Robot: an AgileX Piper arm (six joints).
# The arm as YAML. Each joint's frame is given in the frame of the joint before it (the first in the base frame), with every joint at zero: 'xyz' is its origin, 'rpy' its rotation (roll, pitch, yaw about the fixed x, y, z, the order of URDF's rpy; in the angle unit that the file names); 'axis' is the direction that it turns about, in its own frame. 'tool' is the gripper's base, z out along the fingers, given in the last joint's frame.
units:
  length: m
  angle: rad
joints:
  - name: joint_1
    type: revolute
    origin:
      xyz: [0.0, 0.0, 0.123]
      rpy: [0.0, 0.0, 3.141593]
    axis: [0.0, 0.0, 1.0]
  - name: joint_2
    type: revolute
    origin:
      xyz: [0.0, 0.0, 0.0]
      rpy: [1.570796, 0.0, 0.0]
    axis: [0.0, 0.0, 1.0]
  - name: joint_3
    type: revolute
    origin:
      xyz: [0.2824, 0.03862, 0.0]
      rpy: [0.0, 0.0, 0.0]
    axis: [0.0, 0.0, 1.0]
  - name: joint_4
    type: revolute
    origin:
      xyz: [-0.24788, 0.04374, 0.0]
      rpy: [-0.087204, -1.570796, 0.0]
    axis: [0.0, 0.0, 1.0]
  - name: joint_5
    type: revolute
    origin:
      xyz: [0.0, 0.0, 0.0]
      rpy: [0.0, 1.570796, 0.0]
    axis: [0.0, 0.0, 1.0]
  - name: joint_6
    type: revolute
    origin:
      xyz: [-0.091, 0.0, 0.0]
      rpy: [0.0, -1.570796, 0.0]
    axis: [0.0, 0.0, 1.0]
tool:
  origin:
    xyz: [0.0, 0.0, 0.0]
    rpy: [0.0, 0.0, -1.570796]
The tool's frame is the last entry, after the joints.
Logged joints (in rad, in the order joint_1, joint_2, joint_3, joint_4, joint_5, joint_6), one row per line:
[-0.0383, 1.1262, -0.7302, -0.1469, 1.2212, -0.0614]
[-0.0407, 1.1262, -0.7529, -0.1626, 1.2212, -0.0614]
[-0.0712, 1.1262, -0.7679, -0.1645, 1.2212, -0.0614]
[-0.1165, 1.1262, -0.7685, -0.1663, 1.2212, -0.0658]
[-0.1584, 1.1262, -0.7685, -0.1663, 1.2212, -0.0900]
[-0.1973, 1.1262, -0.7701, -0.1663, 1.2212, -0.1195]
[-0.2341, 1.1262, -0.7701, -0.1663, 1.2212, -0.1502]
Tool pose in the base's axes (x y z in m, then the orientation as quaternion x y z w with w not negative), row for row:
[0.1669, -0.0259, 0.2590, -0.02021, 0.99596, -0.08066, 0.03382]
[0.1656, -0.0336, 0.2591, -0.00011, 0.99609, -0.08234, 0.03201]
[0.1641, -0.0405, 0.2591, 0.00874, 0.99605, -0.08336, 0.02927]
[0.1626, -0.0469, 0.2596, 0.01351, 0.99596, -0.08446, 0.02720]
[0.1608, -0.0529, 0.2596, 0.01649, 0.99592, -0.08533, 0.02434]
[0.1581, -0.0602, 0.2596, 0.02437, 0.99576, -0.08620, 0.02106]
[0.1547, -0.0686, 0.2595, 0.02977, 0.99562, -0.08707, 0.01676]
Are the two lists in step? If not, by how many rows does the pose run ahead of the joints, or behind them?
The pose runs 2 rows ahead of the joints: the pose in row i belongs to the joints in row i + 2.
